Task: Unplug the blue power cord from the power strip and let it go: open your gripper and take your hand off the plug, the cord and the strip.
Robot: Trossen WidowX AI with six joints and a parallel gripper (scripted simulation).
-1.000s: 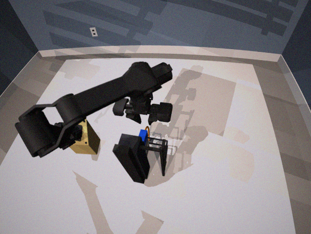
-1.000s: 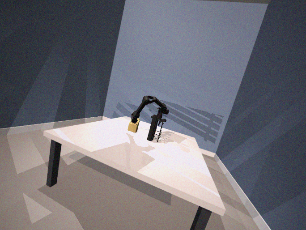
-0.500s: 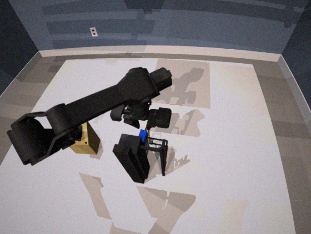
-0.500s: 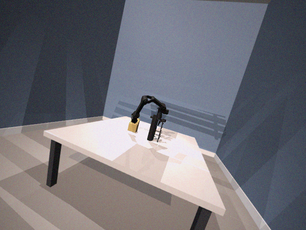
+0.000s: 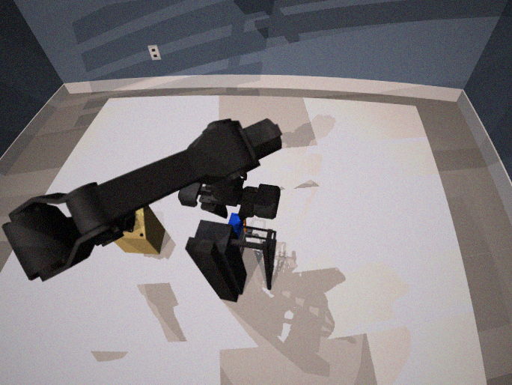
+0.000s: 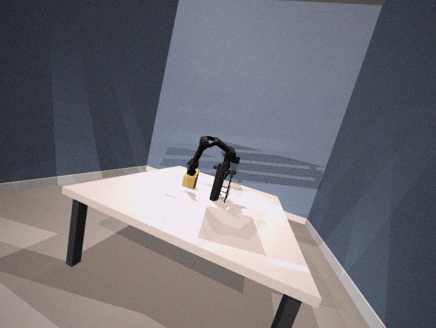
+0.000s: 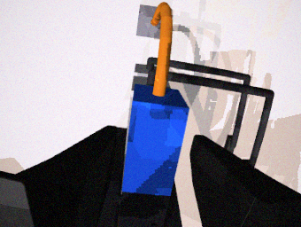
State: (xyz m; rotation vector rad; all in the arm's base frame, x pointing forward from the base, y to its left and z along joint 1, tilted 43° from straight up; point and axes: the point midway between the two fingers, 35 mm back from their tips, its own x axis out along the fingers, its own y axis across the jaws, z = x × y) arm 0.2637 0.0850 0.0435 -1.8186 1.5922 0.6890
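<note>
My gripper tip is 3 cm to the left of the blue plug and 1 cm above it.
</note>
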